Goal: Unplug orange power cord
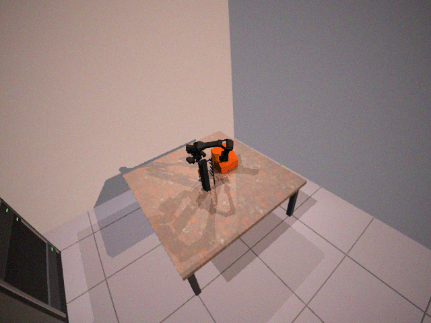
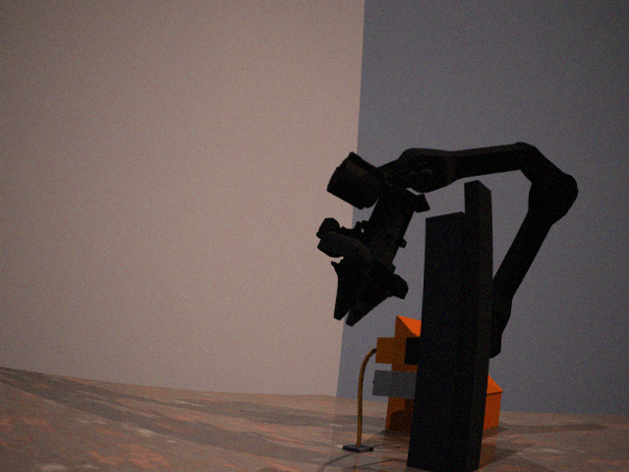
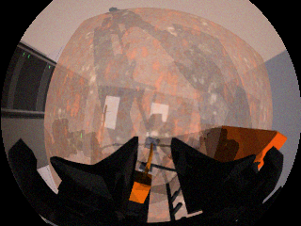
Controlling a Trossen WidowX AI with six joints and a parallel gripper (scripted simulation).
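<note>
Right now the orange plug is 110 mm to the left of my gripper tip, 30 mm below it and 10 mm behind it. Round my gripper tip: dark foot (180 mm below, 50 mm to the left, 10 mm behind).
</note>
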